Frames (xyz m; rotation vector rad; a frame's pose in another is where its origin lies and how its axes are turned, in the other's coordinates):
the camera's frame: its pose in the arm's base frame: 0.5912 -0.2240 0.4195 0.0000 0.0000 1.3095
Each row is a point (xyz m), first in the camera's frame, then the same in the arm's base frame.
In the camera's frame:
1: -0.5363 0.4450 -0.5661
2: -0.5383 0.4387 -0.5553
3: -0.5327 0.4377 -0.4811
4: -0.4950 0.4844 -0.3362
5: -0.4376 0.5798 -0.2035
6: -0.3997 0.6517 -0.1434
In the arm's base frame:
1: 0.0228 -0.6271 -0.1466
2: 0.0283 -0.6307 -0.1358
3: 0.0307 -0.6255 -0.0616
4: -0.0046 -0.5771 0.0833
5: -0.0820 -0.4970 0.2160
6: -0.1416 -0.4418 0.2761

